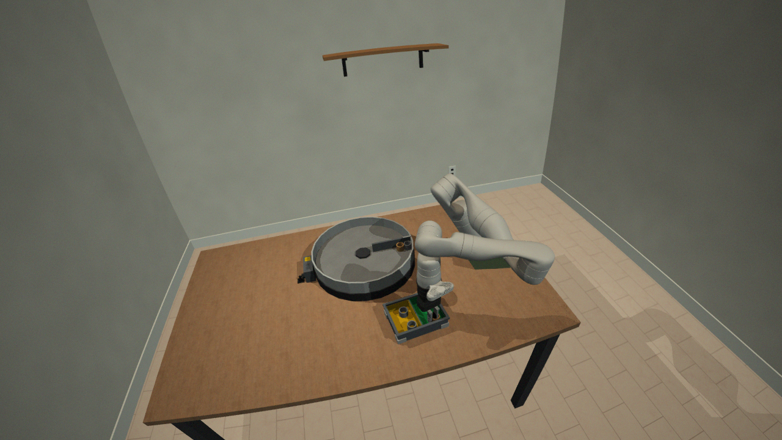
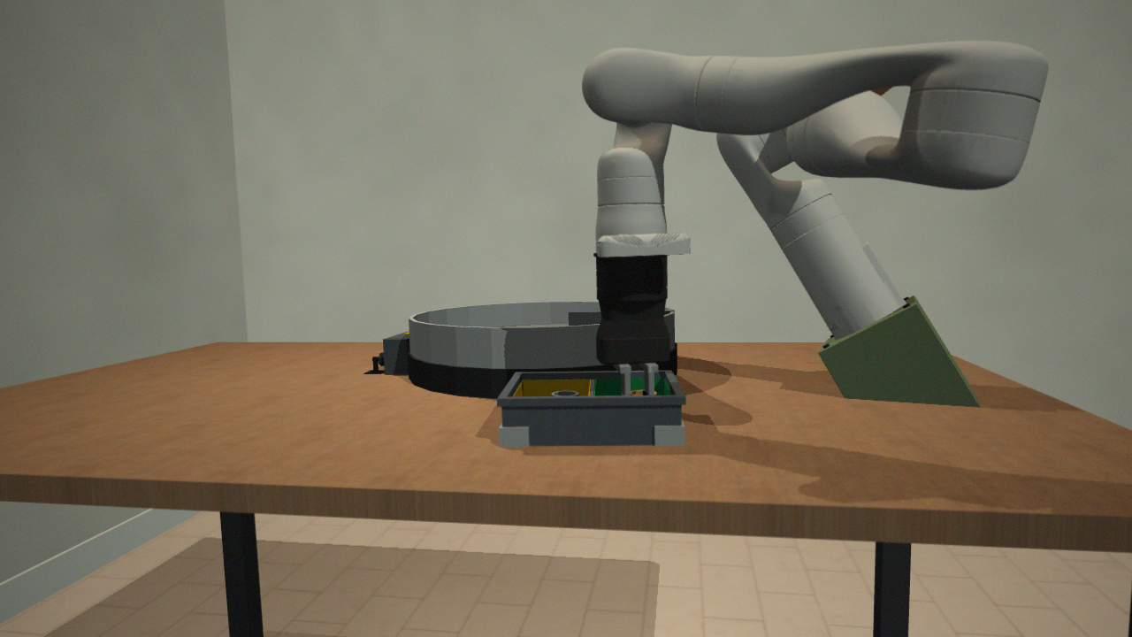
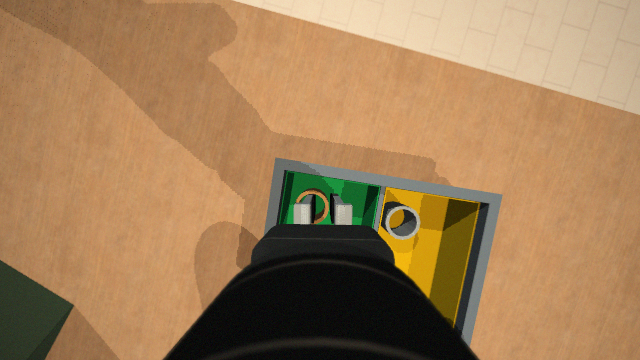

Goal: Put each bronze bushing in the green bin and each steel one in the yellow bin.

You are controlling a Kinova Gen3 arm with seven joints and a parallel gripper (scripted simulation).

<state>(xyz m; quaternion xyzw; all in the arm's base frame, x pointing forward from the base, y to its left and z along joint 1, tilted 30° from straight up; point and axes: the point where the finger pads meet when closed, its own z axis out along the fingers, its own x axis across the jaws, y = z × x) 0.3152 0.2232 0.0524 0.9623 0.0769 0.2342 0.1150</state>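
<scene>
Now: the bin 5 cm ahead of my hand and 4 cm to the right of it. Also, from my hand: grey turntable (40 cm to the right, 12 cm ahead, 2 cm above).
</scene>
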